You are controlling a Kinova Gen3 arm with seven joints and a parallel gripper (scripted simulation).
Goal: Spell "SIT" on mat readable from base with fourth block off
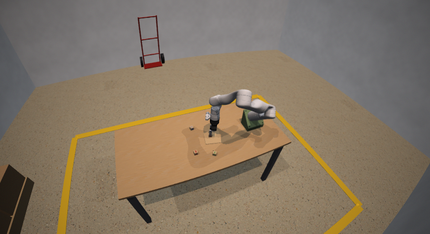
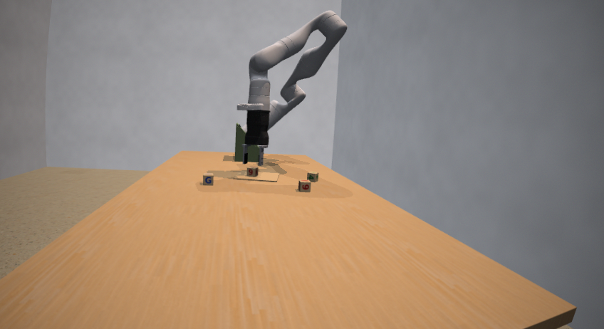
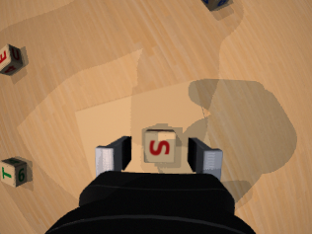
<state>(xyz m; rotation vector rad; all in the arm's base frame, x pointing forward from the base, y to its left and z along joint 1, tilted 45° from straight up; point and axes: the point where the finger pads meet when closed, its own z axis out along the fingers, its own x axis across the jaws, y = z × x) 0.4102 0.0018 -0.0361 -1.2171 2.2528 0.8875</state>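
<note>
Right now my hand is 10 mm past the tan mat, 20 mm to the right of it and 60 mm above it. The rest, counted from my hand: green-marked block 60 mm ahead, 190 mm to the left, 50 mm below; blue-marked block 120 mm ahead, 150 mm to the right, 50 mm below; E block 190 mm ahead, 120 mm to the left, 50 mm below.
</note>
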